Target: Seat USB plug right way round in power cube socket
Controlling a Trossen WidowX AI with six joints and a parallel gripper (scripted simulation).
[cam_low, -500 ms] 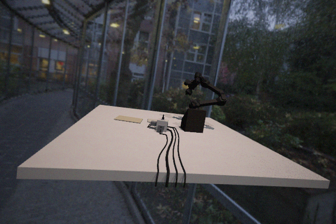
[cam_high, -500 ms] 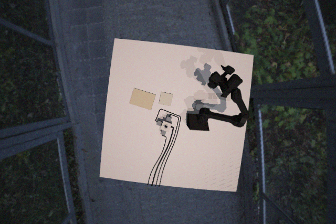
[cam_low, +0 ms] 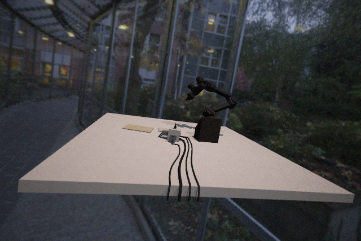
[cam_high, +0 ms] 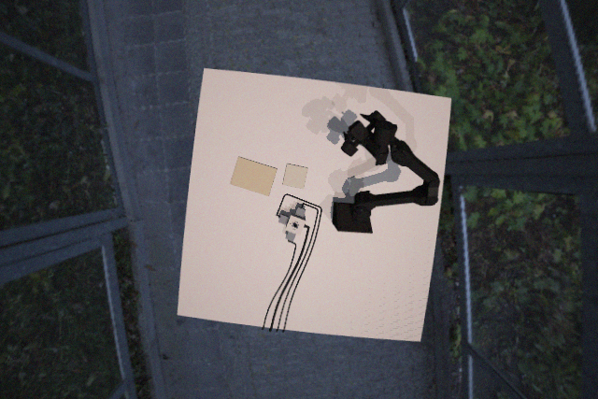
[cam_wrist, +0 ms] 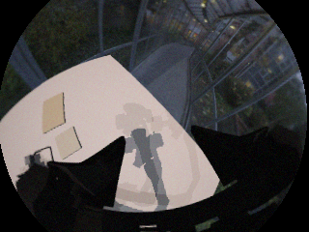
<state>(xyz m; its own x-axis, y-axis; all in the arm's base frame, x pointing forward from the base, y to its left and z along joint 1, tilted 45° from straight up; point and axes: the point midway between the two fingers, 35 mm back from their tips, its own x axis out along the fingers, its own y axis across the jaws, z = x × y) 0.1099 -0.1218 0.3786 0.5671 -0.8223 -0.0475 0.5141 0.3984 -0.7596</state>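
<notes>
The USB plug lies 130 mm ahead of my gripper tip, 480 mm to the left of it and 180 mm below it. From my gripper tip the other things lie so: flat tan card: 380 mm ahead, 300 mm to the left, 260 mm below.
</notes>
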